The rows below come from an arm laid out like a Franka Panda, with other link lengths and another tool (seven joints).
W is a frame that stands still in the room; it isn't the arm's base.
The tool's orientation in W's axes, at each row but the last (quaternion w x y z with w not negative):
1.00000 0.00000 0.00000 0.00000
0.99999 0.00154 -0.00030 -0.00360
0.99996 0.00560 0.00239 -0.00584
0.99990 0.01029 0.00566 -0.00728
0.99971 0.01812 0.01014 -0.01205
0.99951 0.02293 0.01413 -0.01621
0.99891 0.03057 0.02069 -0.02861
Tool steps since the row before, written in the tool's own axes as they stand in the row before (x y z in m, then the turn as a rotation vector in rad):
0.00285 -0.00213 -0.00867 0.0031 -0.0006 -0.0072
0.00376 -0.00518 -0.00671 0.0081 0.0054 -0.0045
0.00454 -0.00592 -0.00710 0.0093 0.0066 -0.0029
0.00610 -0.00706 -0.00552 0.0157 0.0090 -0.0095
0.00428 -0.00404 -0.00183 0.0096 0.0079 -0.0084
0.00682 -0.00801 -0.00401 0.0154 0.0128 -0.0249
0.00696 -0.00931 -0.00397 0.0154 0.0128 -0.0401
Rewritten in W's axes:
0.00285 -0.00213 -0.00867 0.0031 -0.0006 -0.0072
0.00373 -0.00519 -0.00672 0.0081 0.0054 -0.0045
0.00444 -0.00589 -0.00719 0.0094 0.0065 -0.0029
0.00593 -0.00703 -0.00573 0.0157 0.0090 -0.0095
0.00414 -0.00407 -0.00206 0.0096 0.0080 -0.0083
0.00644 -0.00803 -0.00457 0.0151 0.0134 -0.0247
0.00624 -0.00942 -0.00482 0.0145 0.0144 -0.0399

